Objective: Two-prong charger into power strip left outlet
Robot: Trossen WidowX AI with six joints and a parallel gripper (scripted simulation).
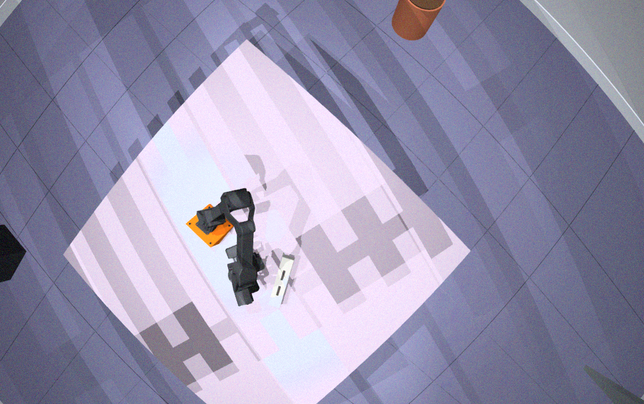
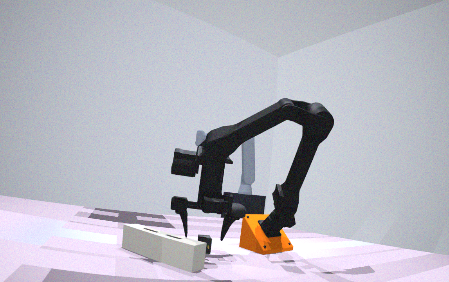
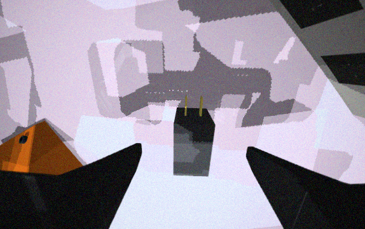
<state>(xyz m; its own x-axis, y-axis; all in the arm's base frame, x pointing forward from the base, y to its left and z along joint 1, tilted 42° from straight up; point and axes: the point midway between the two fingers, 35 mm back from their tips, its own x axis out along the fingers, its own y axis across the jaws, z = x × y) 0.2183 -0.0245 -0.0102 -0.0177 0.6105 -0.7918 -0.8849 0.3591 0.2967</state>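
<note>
Right now my gripper tip is 20 mm to the right of the two-prong charger, 10 mm short of it and 10 mm above it.
</note>
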